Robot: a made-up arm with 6 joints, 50 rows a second.
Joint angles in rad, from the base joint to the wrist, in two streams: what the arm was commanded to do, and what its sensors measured. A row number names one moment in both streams.
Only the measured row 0 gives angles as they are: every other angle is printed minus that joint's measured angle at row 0.
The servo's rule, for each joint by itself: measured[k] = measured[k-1] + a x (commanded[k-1-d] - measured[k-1]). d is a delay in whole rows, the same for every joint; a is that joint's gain. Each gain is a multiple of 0.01, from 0.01 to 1. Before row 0 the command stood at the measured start. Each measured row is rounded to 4 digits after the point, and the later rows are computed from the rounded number. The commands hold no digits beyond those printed.
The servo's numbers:
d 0
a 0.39 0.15 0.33 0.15 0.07 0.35
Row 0, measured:
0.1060, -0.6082, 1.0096, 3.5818, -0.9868, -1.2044
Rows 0 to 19, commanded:
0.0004, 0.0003, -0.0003, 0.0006, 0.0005, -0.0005
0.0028, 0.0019, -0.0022, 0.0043, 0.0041, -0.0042
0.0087, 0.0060, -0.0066, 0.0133, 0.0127, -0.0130
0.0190, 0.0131, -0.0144, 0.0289, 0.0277, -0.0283
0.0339, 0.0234, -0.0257, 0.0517, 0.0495, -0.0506
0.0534, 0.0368, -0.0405, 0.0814, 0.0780, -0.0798
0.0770, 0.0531, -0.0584, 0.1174, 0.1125, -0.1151
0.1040, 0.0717, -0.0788, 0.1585, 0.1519, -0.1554
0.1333, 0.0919, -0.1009, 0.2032, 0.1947, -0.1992
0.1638, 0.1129, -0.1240, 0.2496, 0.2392, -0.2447
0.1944, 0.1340, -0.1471, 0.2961, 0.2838, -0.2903
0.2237, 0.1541, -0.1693, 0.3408, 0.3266, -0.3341
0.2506, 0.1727, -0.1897, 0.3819, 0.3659, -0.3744
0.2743, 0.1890, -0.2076, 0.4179, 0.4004, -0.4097
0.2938, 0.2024, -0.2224, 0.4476, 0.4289, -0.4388
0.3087, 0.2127, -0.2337, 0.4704, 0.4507, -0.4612
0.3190, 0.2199, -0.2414, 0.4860, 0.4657, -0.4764
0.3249, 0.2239, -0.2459, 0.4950, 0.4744, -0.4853
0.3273, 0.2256, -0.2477, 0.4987, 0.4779, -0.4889
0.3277, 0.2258, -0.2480, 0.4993, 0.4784, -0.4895
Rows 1 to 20, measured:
0.0002, 0.0000, -0.0001, 0.0001, 0.0000, -0.0002
0.0012, 0.0003, -0.0008, 0.0007, 0.0003, -0.0016
0.0041, 0.0012, -0.0027, 0.0026, 0.0012, -0.0056
0.0099, 0.0030, -0.0066, 0.0065, 0.0031, -0.0135
0.0193, 0.0061, -0.0129, 0.0133, 0.0063, -0.0265
0.0326, 0.0107, -0.0220, 0.0235, 0.0113, -0.0452
0.0499, 0.0171, -0.0340, 0.0376, 0.0184, -0.0697
0.0710, 0.0253, -0.0488, 0.0557, 0.0277, -0.0997
0.0953, 0.0353, -0.0660, 0.0778, 0.0394, -0.1345
0.1220, 0.0469, -0.0851, 0.1036, 0.0534, -0.1731
0.1502, 0.0600, -0.1056, 0.1325, 0.0695, -0.2141
0.1789, 0.0741, -0.1266, 0.1637, 0.0875, -0.2561
0.2069, 0.0889, -0.1474, 0.1964, 0.1070, -0.2975
0.2332, 0.1039, -0.1673, 0.2296, 0.1275, -0.3368
0.2568, 0.1187, -0.1855, 0.2623, 0.1486, -0.3725
0.2770, 0.1328, -0.2014, 0.2935, 0.1697, -0.4035
0.2934, 0.1459, -0.2146, 0.3224, 0.1904, -0.4290
0.3057, 0.1576, -0.2249, 0.3483, 0.2103, -0.4487
0.3141, 0.1678, -0.2324, 0.3709, 0.2290, -0.4628
0.3194, 0.1765, -0.2375, 0.3902, 0.2465, -0.4721

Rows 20 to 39, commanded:
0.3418, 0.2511, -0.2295, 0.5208, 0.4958, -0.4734
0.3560, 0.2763, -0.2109, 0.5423, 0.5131, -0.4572
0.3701, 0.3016, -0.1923, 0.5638, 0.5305, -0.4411
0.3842, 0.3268, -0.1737, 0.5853, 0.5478, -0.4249
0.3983, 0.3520, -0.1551, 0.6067, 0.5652, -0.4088
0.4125, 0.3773, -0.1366, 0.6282, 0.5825, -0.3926
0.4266, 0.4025, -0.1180, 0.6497, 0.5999, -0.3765
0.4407, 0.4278, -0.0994, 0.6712, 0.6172, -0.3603
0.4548, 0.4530, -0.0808, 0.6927, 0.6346, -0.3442
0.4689, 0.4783, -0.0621, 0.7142, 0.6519, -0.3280
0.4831, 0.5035, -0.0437, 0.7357, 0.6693, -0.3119
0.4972, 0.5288, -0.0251, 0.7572, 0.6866, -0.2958
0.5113, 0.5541, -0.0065, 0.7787, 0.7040, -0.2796
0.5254, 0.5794, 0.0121, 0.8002, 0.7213, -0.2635
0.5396, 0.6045, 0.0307, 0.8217, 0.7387, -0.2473
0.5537, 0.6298, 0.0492, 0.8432, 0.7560, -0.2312
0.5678, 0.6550, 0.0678, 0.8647, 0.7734, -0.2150
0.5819, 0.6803, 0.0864, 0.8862, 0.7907, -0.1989
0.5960, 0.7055, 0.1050, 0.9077, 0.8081, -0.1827
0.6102, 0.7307, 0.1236, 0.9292, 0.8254, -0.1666
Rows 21 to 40, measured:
0.3281, 0.1877, -0.2349, 0.4098, 0.2640, -0.4726
0.3390, 0.2010, -0.2270, 0.4297, 0.2814, -0.4672
0.3511, 0.2161, -0.2155, 0.4498, 0.2988, -0.4581
0.3640, 0.2327, -0.2017, 0.4701, 0.3162, -0.4465
0.3774, 0.2506, -0.1863, 0.4906, 0.3336, -0.4333
0.3911, 0.2696, -0.1699, 0.5112, 0.3510, -0.4191
0.4049, 0.2895, -0.1528, 0.5320, 0.3684, -0.4042
0.4189, 0.3102, -0.1352, 0.5529, 0.3858, -0.3888
0.4329, 0.3316, -0.1172, 0.5739, 0.4032, -0.3732
0.4469, 0.3536, -0.0990, 0.5949, 0.4206, -0.3574
0.4610, 0.3761, -0.0808, 0.6160, 0.4380, -0.3415
0.4751, 0.3990, -0.0624, 0.6372, 0.4554, -0.3255
0.4892, 0.4223, -0.0440, 0.6584, 0.4728, -0.3094
0.5033, 0.4459, -0.0255, 0.6797, 0.4902, -0.2933
0.5175, 0.4697, -0.0070, 0.7010, 0.5076, -0.2772
0.5316, 0.4937, 0.0115, 0.7223, 0.5250, -0.2611
0.5457, 0.5179, 0.0301, 0.7437, 0.5424, -0.2450
0.5598, 0.5423, 0.0487, 0.7651, 0.5598, -0.2289
0.5739, 0.5668, 0.0673, 0.7865, 0.5772, -0.2127
0.5881, 0.5914, 0.0859, 0.8079, 0.5946, -0.1966

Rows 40 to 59, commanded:
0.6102, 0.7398, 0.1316, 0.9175, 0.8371, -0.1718
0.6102, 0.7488, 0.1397, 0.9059, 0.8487, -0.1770
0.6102, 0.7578, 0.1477, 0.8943, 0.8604, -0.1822
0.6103, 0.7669, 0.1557, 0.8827, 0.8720, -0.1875
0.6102, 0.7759, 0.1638, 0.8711, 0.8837, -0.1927
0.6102, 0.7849, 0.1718, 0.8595, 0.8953, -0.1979
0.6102, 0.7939, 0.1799, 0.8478, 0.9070, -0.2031
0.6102, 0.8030, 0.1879, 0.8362, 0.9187, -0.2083
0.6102, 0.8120, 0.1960, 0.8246, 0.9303, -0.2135
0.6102, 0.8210, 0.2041, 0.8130, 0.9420, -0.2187
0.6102, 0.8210, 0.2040, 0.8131, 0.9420, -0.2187
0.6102, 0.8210, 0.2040, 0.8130, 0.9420, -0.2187
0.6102, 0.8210, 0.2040, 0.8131, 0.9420, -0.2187
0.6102, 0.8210, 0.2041, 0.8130, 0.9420, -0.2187
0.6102, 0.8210, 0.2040, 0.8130, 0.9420, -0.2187
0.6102, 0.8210, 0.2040, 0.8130, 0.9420, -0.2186
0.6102, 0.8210, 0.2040, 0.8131, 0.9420, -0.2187
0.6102, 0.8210, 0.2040, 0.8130, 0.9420, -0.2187
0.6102, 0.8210, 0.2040, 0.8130, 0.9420, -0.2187
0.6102, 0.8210, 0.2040, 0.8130, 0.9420, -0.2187
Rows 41 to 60, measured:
0.5967, 0.6137, 0.1010, 0.8243, 0.6116, -0.1879
0.6020, 0.6340, 0.1138, 0.8365, 0.6282, -0.1841
0.6052, 0.6526, 0.1250, 0.8452, 0.6445, -0.1834
0.6072, 0.6697, 0.1351, 0.8508, 0.6604, -0.1848
0.6084, 0.6856, 0.1446, 0.8538, 0.6760, -0.1876
0.6091, 0.7005, 0.1536, 0.8547, 0.6914, -0.1912
0.6095, 0.7145, 0.1623, 0.8537, 0.7065, -0.1954
0.6098, 0.7278, 0.1707, 0.8511, 0.7214, -0.1999
0.6100, 0.7404, 0.1790, 0.8471, 0.7360, -0.2047
0.6101, 0.7525, 0.1873, 0.8420, 0.7504, -0.2096
0.6101, 0.7628, 0.1928, 0.8377, 0.7638, -0.2128
0.6101, 0.7715, 0.1965, 0.8340, 0.7763, -0.2149
0.6101, 0.7789, 0.1990, 0.8309, 0.7879, -0.2162
0.6101, 0.7852, 0.2007, 0.8282, 0.7987, -0.2171
0.6101, 0.7906, 0.2018, 0.8259, 0.8087, -0.2177
0.6101, 0.7952, 0.2025, 0.8240, 0.8180, -0.2180
0.6101, 0.7991, 0.2030, 0.8224, 0.8267, -0.2182
0.6101, 0.8024, 0.2033, 0.8210, 0.8348, -0.2184
0.6101, 0.8052, 0.2035, 0.8198, 0.8423, -0.2185
0.6101, 0.8076, 0.2037, 0.8188, 0.8493, -0.2186

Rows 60 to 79, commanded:
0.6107, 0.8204, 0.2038, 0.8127, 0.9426, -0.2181
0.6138, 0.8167, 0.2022, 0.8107, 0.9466, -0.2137
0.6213, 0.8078, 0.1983, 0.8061, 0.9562, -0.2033
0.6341, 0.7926, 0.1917, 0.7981, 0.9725, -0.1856
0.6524, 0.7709, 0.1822, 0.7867, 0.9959, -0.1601
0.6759, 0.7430, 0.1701, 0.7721, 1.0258, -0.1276
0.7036, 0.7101, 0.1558, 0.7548, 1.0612, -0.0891
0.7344, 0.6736, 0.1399, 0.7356, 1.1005, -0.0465
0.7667, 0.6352, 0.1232, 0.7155, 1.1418, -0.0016
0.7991, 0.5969, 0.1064, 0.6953, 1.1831, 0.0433
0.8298, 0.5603, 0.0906, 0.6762, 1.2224, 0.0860
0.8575, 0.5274, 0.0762, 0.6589, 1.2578, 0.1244
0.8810, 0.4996, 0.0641, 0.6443, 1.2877, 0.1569
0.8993, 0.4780, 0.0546, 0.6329, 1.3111, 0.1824
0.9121, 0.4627, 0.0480, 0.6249, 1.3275, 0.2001
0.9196, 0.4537, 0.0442, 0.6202, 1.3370, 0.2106
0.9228, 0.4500, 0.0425, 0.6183, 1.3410, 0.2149
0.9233, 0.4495, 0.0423, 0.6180, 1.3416, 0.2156
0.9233, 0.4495, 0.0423, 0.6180, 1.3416, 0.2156
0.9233, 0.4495, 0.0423, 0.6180, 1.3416, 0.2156
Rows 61 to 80, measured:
0.6103, 0.8095, 0.2037, 0.8179, 0.8558, -0.2184
0.6117, 0.8106, 0.2032, 0.8168, 0.8622, -0.2168
0.6154, 0.8102, 0.2016, 0.8152, 0.8688, -0.2121
0.6227, 0.8076, 0.1983, 0.8126, 0.8761, -0.2028
0.6343, 0.8021, 0.1930, 0.8087, 0.8845, -0.1879
0.6505, 0.7932, 0.1854, 0.8032, 0.8944, -0.1668
0.6712, 0.7807, 0.1756, 0.7959, 0.9061, -0.1396
0.6958, 0.7646, 0.1638, 0.7869, 0.9197, -0.1070
0.7235, 0.7452, 0.1504, 0.7762, 0.9352, -0.0701
0.7530, 0.7230, 0.1359, 0.7641, 0.9526, -0.0304
0.7830, 0.6986, 0.1210, 0.7509, 0.9715, 0.0103
0.8121, 0.6729, 0.1062, 0.7371, 0.9915, 0.0502
0.8390, 0.6469, 0.0923, 0.7232, 1.0122, 0.0875
0.8625, 0.6216, 0.0799, 0.7097, 1.0331, 0.1207
0.8818, 0.5978, 0.0694, 0.6970, 1.0537, 0.1485
0.8965, 0.5762, 0.0611, 0.6855, 1.0735, 0.1702
0.9068, 0.5573, 0.0550, 0.6754, 1.0922, 0.1858
0.9132, 0.5411, 0.0508, 0.6668, 1.1097, 0.1962
0.9171, 0.5274, 0.0480, 0.6595, 1.1259, 0.2030
0.9195, 0.5157, 0.0461, 0.6533, 1.1410, 0.2074

